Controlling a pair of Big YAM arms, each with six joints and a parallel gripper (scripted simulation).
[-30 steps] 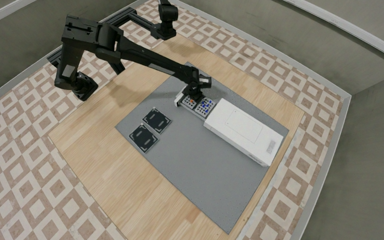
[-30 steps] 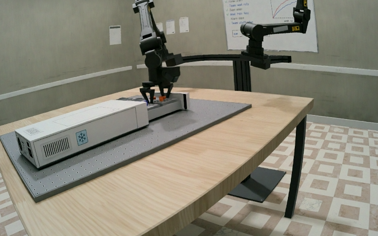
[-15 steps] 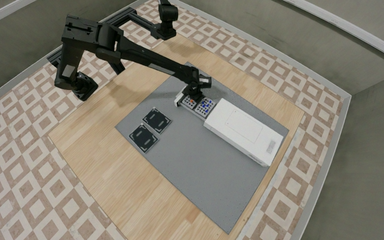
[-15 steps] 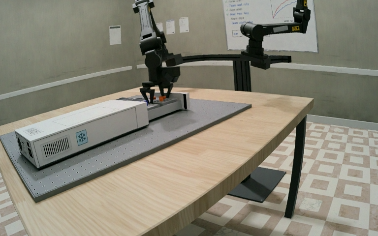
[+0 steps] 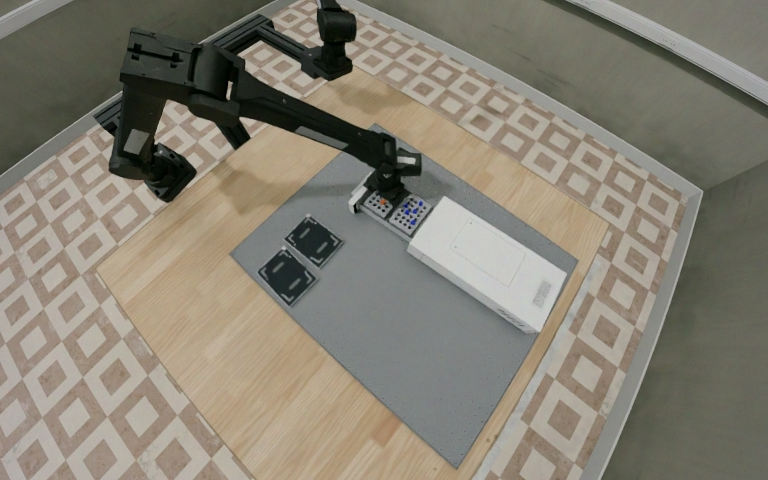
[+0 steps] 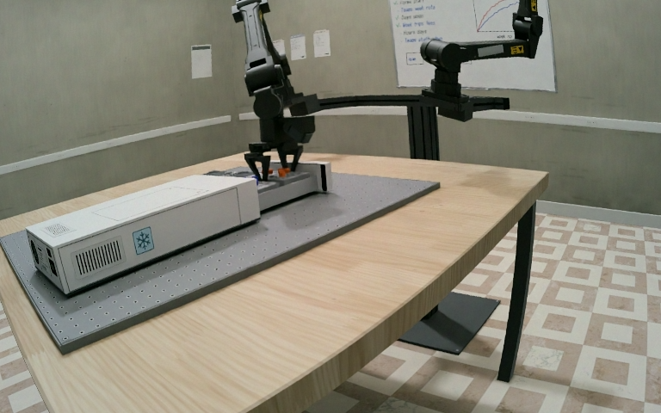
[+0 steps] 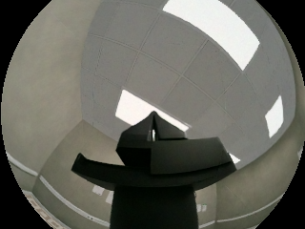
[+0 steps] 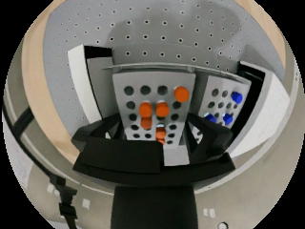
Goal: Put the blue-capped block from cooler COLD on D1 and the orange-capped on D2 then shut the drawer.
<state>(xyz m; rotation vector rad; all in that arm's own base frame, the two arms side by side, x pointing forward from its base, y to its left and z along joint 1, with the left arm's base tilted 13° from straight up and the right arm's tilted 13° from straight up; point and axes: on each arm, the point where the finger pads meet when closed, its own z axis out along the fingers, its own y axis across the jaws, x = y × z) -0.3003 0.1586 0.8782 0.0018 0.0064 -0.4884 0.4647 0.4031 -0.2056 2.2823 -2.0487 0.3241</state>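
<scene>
Right now the dark deck slot D2 is 5 cm behind my right hand, 40 cm to the right of it and 4 cm below it. From my right hand the other things lie so: dark deck slot D1 (8 cm behind, 26 cm to the right, 4 cm below); white cooler (21 cm ahead, 2 cm to the left).
</scene>
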